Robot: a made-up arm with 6 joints.
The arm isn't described. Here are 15 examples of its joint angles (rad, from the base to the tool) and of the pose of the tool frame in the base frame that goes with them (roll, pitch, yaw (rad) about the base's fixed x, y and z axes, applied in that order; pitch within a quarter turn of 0, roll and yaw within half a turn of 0; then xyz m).
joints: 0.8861 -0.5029 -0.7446 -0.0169 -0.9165 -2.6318
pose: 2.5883 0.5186 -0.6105 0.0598 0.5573 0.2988
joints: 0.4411 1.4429 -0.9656 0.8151 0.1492 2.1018
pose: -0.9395 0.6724 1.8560 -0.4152 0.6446 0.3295
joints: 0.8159 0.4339 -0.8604 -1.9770 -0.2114 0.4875
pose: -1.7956 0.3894 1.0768 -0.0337 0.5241 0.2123
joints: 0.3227 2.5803 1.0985 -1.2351 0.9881 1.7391
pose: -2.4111 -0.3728 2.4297 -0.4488 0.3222 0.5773
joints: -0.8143 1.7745 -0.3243 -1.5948 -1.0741 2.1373
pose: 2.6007 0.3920 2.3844 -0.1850 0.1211 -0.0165
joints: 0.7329 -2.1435 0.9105 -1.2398 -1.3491 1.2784
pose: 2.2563 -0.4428 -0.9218 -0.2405 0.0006 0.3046
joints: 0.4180 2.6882 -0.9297 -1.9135 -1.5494 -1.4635
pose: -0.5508 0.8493 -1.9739 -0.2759 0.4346 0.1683
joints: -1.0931 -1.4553 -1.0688 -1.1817 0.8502 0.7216
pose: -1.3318 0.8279 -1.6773 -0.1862 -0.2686 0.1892
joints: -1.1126 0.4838 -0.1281 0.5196 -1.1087 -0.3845
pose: -0.9731 -0.2962 0.3846 0.0156 0.2463 0.1478
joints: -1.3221 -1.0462 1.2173 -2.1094 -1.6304 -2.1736
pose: 3.0932 -0.1172 -0.1282 -0.1812 0.2624 0.5513
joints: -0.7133 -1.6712 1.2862 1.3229 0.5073 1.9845
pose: -2.9440 -0.8466 0.7155 0.0422 0.4630 0.5205
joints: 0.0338 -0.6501 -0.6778 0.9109 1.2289 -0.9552
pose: 3.0578 0.1108 -0.0249 0.2484 0.2954 0.2206
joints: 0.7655 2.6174 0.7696 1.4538 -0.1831 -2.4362
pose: 3.1043 -0.9065 3.0289 -0.3236 -0.0725 0.5754
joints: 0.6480 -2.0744 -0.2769 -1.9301 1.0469 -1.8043
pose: -0.4859 0.7549 -3.0857 -0.4833 0.2677 0.1758
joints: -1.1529 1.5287 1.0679 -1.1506 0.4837 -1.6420
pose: 0.6830 0.2546 1.4172 -0.0769 0.3598 0.1741
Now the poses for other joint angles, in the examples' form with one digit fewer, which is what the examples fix.
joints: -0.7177 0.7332 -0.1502 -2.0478 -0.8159 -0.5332
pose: -2.284 1.008 1.005 0.072 0.165 0.183
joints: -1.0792 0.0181 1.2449 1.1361 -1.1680 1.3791
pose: -2.116 -1.223 0.806 -0.282 0.463 0.364
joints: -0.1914 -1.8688 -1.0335 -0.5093 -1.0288 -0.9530
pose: -0.075 0.028 -1.572 -0.096 0.010 0.084
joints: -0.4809 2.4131 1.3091 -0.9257 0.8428 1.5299
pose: -1.575 -0.082 2.257 -0.405 0.372 0.503
